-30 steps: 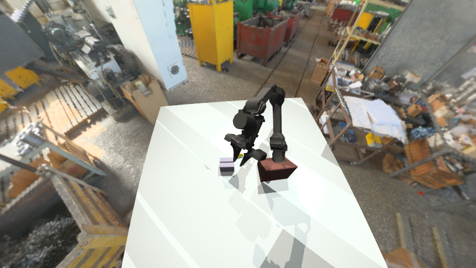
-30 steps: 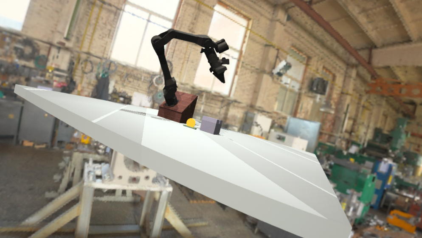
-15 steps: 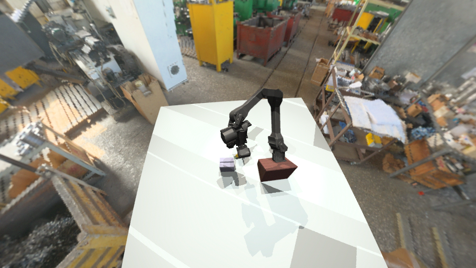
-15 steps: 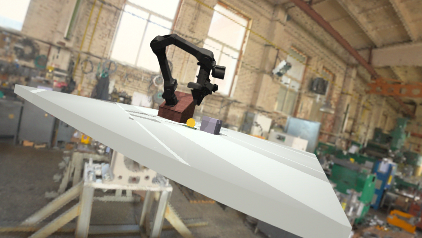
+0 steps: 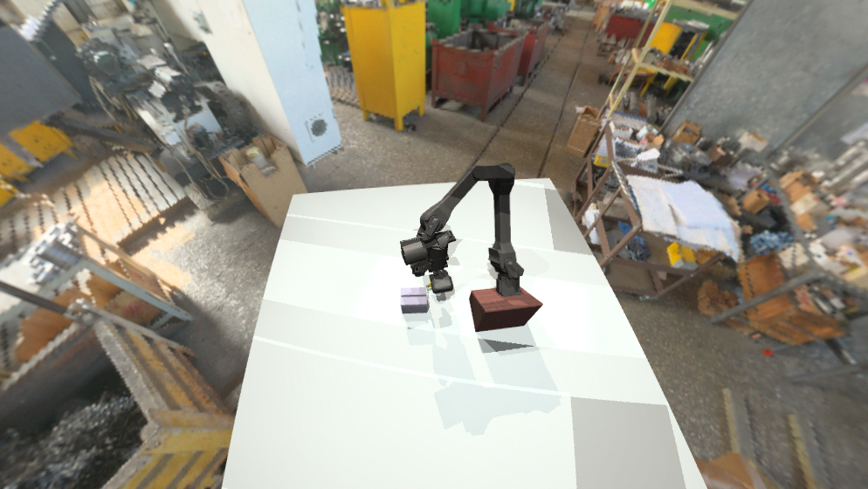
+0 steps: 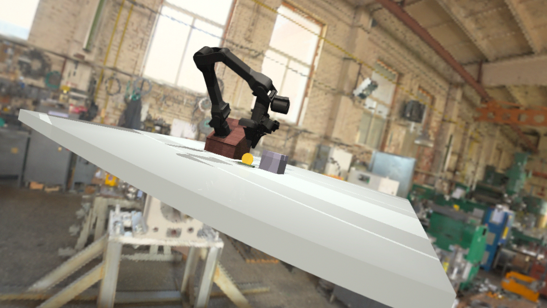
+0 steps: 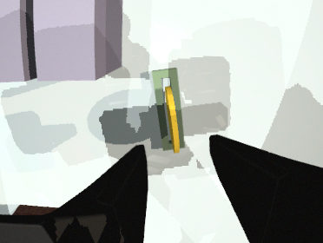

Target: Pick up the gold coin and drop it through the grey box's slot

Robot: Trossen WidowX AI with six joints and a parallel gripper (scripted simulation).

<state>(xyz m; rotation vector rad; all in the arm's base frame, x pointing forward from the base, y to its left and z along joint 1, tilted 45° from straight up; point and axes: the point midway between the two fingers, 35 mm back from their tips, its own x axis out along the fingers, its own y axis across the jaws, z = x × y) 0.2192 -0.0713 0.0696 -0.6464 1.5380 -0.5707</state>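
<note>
Now: gripper tip 50 mm above the gold coin.
</note>
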